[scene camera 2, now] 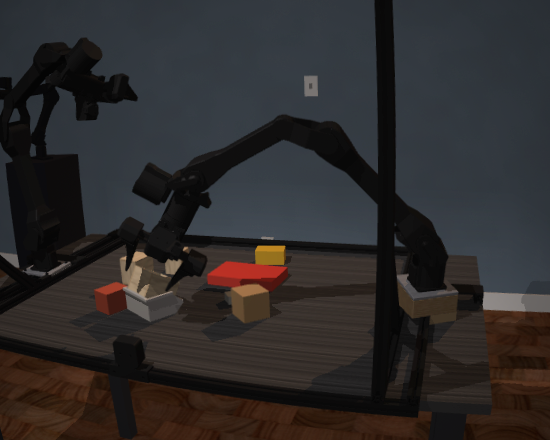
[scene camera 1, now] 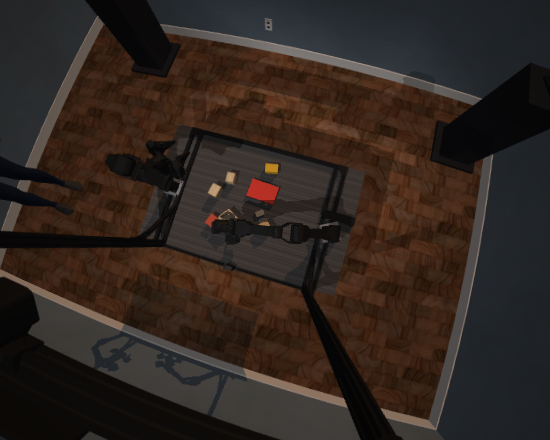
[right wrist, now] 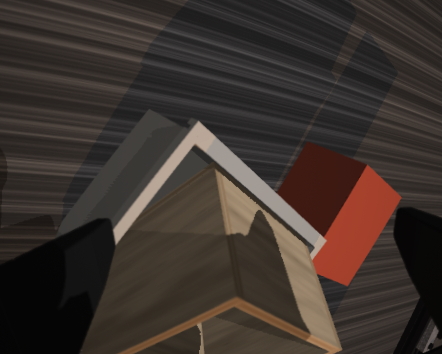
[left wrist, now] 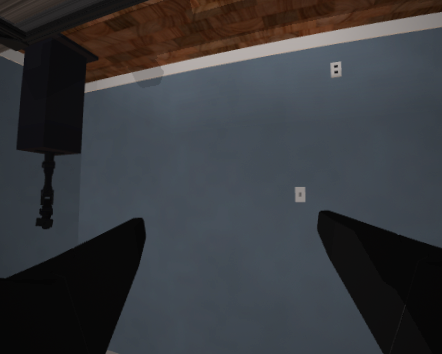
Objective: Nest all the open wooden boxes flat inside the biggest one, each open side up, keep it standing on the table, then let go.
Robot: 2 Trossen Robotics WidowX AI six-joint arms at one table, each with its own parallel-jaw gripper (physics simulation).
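A grey-white open box (scene camera 2: 150,308) (right wrist: 265,187) stands on the table. A wooden open box (scene camera 2: 145,283) (right wrist: 172,270) sits in it at a tilt, sticking up well above its rim, its open side up and slanted. My right gripper (scene camera 2: 148,279) (right wrist: 254,228) is open and empty, pointing down, with its fingers on either side of the wooden box; whether they touch it I cannot tell. In scene camera 1 my right arm hides much of both boxes. My left gripper (scene camera 2: 132,96) (left wrist: 232,223) is open and empty, raised off the table and facing the wall.
A red block (scene camera 1: 211,220) (scene camera 2: 110,298) (right wrist: 357,225) stands close beside the grey-white box. Two pale blocks (scene camera 1: 230,177) (scene camera 1: 215,190) stand behind it. A red slab (scene camera 1: 262,191) (scene camera 2: 245,275), a yellow block (scene camera 1: 271,168) (scene camera 2: 270,255), a tan block (scene camera 2: 250,302) and a small grey piece (scene camera 1: 259,213) lie rightward.
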